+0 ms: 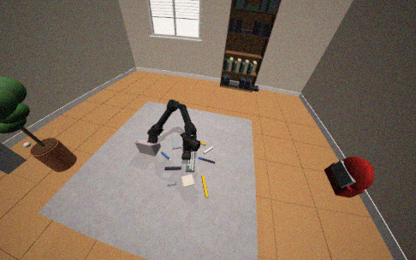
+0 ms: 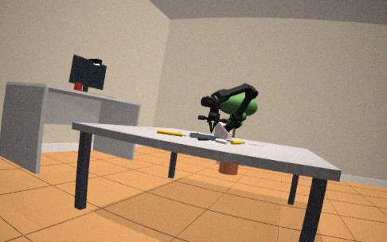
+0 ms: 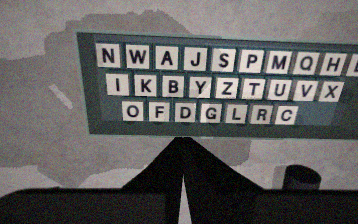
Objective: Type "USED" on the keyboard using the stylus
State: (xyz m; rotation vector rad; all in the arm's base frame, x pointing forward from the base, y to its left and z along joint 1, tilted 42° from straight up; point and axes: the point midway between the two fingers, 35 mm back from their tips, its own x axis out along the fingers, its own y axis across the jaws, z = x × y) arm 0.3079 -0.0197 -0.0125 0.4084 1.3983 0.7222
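The blue stylus lies 160 mm behind my gripper tip, 40 mm to the right of it and 30 mm below it. Round my gripper tip: dark pen: 130 mm ahead, 10 mm to the left, 30 mm below; white stick: 150 mm ahead, 110 mm to the left, 30 mm below; black bar: 80 mm behind, 120 mm to the right, 30 mm below.
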